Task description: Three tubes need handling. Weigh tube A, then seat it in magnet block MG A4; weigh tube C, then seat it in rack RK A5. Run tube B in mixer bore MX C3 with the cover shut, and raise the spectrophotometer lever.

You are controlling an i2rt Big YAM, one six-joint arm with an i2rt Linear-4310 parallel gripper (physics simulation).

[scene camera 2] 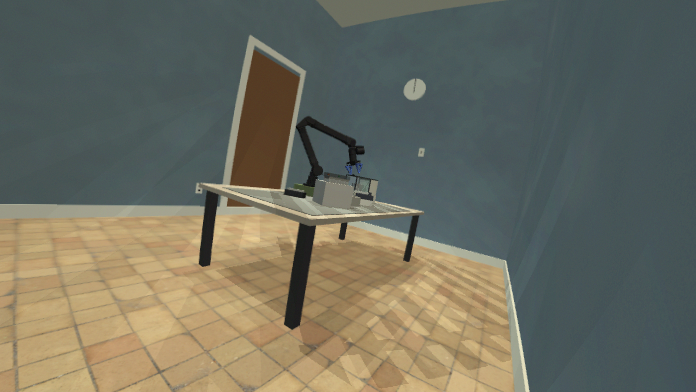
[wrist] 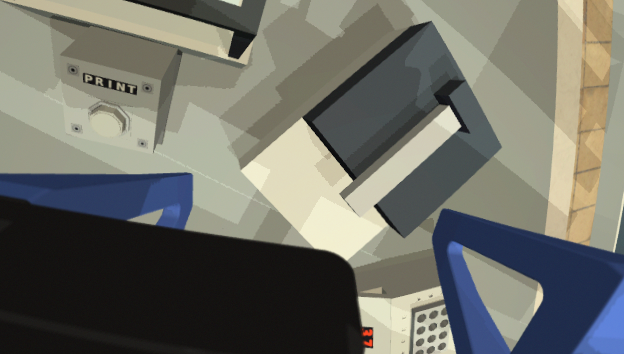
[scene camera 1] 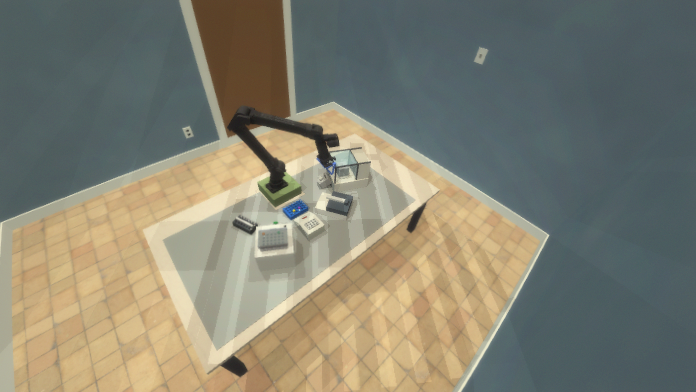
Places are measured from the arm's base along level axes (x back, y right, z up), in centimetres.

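Pixels of known places: gripper, fingertip midpoint: (scene camera 2: 354,173) (wrist: 317,207) (scene camera 1: 328,171); arm's base, origin of the base link: (scene camera 2: 311,186) (scene camera 1: 276,186).
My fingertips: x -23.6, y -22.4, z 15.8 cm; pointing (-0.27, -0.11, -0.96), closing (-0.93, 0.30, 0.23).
Ahead of a thing's pixels: the offset from my fingertips to its top centre. "pt": to the spot under its first point.
My gripper (scene camera 1: 327,167) (scene camera 2: 354,169) (wrist: 317,207) is open and empty, high above the table beside the glass-sided balance (scene camera 1: 363,167) (wrist: 200,37). Below it in the wrist view is a cream and dark-grey device @(dx -9.8, dy +3.6, dz -12.2 cm) (wrist: 335,140) (scene camera 1: 345,205), apparently the spectrophotometer. Its pale lever bar @(dx -10.4, dy +3.2, dz -12.6 cm) (wrist: 402,162) lies low along the top. The blue rack @(dx +3.9, dy +22.8, dz -19.4 cm) (scene camera 1: 289,211) holds small coloured caps; which tubes they are is too small to tell. The black slotted block @(dx +13.0, dy +51.6, dz -17.6 cm) (scene camera 1: 245,224) looks like the magnet block. The white box with a grey gridded top @(dx -10.0, dy +45.7, dz -3.4 cm) (scene camera 1: 274,250) may be the mixer; its cover state is unclear.
A grey PRINT button box @(pt dx +10.7, dy -4.6, dz -15.2 cm) (wrist: 111,110) (scene camera 1: 323,180) stands in front of the balance. The cream block with a red 37 display @(dx -11.2, dy +24.5, dz -15.4 cm) (wrist: 377,315) (scene camera 1: 309,225) stands beside the blue rack. The arm's green base (scene camera 1: 286,193) is at the table's rear edge.
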